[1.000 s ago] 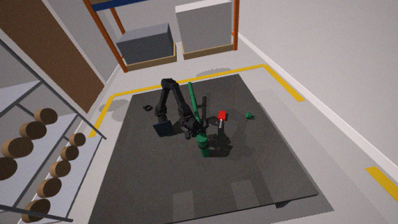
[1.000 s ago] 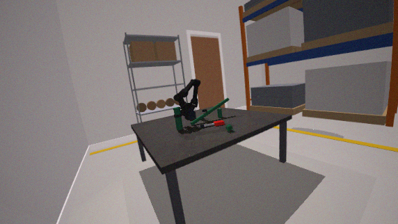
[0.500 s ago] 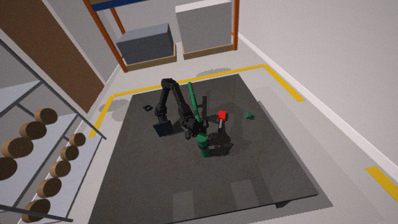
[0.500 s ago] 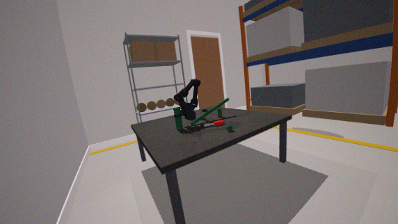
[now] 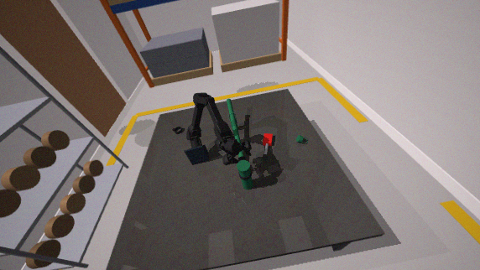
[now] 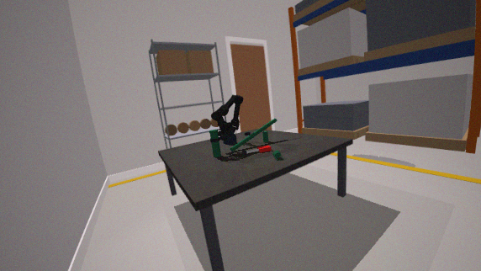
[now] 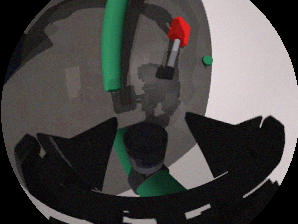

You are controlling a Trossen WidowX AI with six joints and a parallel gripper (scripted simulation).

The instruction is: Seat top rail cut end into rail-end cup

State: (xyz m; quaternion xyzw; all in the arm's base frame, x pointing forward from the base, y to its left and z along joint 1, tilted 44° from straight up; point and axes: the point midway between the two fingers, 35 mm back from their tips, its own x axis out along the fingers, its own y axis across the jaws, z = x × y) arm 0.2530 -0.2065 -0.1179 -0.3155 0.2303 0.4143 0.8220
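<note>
Now: the dark rail-end cup 20 mm behind my gripper tip, 30 mm to the right of it and 20 mm above it. Round my gripper tip: small green fitting 430 mm ahead, 70 mm to the left, 100 mm below; red-handled tool 170 mm ahead, 110 mm to the left, 100 mm below; short green line post 30 mm ahead, 400 mm to the left, 10 mm below.
</note>
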